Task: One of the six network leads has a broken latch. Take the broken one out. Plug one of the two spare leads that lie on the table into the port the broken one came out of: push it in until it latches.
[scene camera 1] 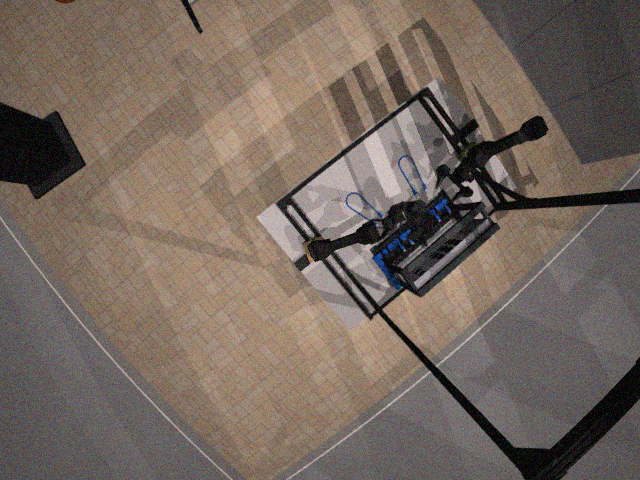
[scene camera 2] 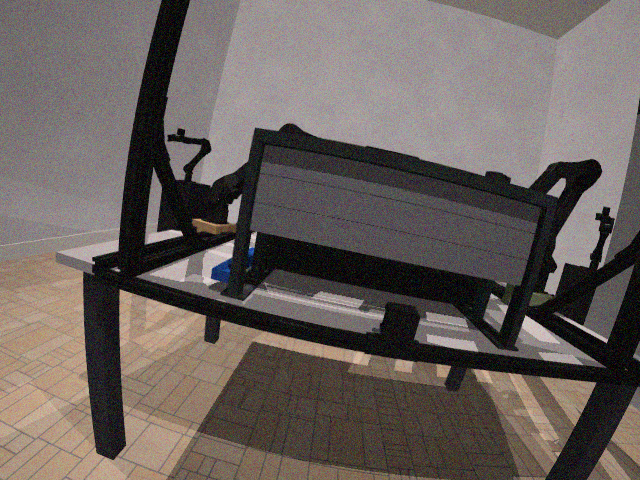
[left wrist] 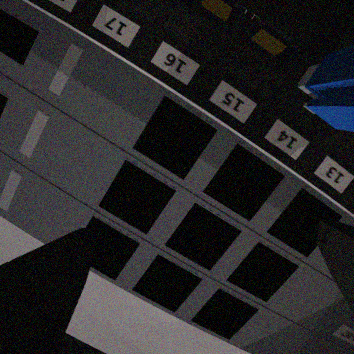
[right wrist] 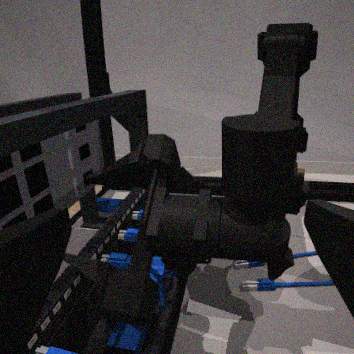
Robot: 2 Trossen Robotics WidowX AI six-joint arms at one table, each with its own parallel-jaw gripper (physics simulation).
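Pixels of known places: left gripper, fingertip midpoint: (scene camera 1: 430, 240) (left wrist: 205, 235) (right wrist: 73, 214); right gripper, fingertip midpoint: (scene camera 1: 443, 195) (right wrist: 188, 215); left arm's base at its link origin: (scene camera 1: 315, 249) (scene camera 2: 215, 221).
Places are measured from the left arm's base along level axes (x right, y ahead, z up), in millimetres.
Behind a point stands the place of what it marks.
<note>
A dark rack (scene camera 1: 451, 248) @[x 201, y 560, z 181 mm] (scene camera 2: 244, 229) @[x 336, y 352, z 65 mm] stands on the table and carries a patch panel (left wrist: 175, 63) @[x 141, y 465, z 57 mm] (right wrist: 116, 225) @[x 146, y 452, z 57 mm] with numbered ports. Several blue leads (scene camera 1: 409, 235) (right wrist: 128, 234) @[x 131, y 448, z 45 mm] are plugged into it; one blue plug (left wrist: 330, 91) @[x 116, y 490, z 45 mm] shows at the upper right of the left wrist view, near label 14. Two spare blue leads (scene camera 1: 361, 205) @[x -128, y 320, z -41 mm] (scene camera 1: 410, 173) @[x -167, y 566, z -40 mm] lie on the table, and their plugs (right wrist: 253, 285) @[x -23, y 379, z -38 mm] (right wrist: 246, 264) @[x -1, y 337, z -40 mm] point toward the rack. My left gripper (scene camera 1: 425, 216) (left wrist: 205, 235) @[x 149, y 511, z 101 mm] is open and empty, close in front of the panel. My right gripper (scene camera 1: 449, 178) is open and empty beside the rack's end.
The table (scene camera 1: 328, 190) @[x -244, y 166, z -46 mm] (right wrist: 218, 316) @[x 5, y 444, z -46 mm] has a grey camouflage top and a black frame rail (scene camera 2: 294, 329) @[x 345, y 465, z -52 mm]. The left arm (right wrist: 260, 168) @[x -37, y 495, z 177 mm] fills the middle of the right wrist view. The rack's grille of square openings (left wrist: 175, 137) @[x 218, y 503, z 84 mm] lies under the number strip.
</note>
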